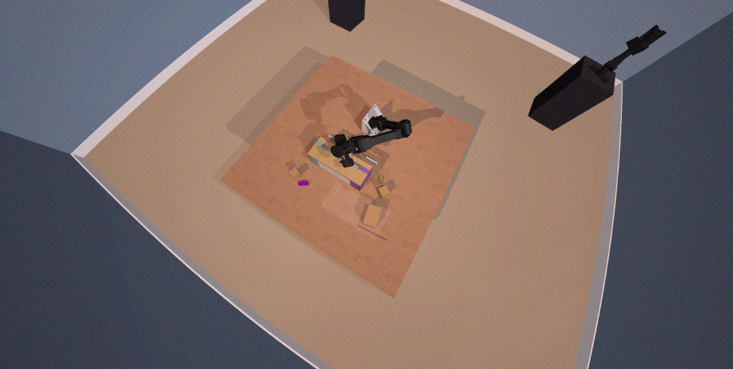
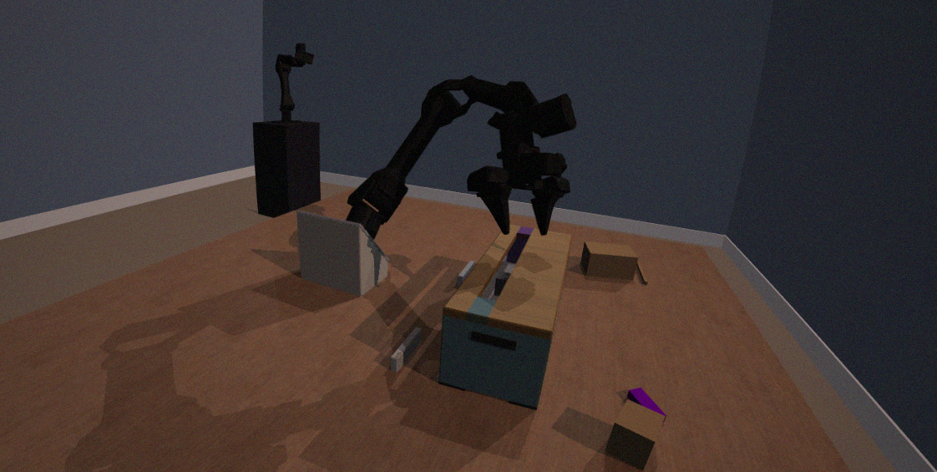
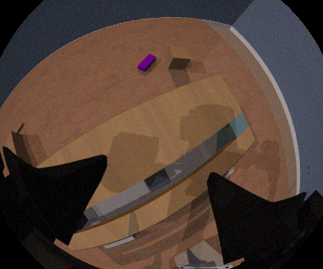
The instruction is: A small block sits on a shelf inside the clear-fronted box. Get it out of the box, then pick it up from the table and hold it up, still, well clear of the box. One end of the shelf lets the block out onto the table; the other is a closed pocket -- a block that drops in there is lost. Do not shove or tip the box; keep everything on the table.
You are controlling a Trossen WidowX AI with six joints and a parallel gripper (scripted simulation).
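My gripper tip is now 10 cm above the dark block and 2 cm past it. Also, from my gripper tip: tan cube: 21 cm ahead, 20 cm to the right, 16 cm below; then flat tan box: 36 cm to the left, 15 cm below, 15 cm ahead.
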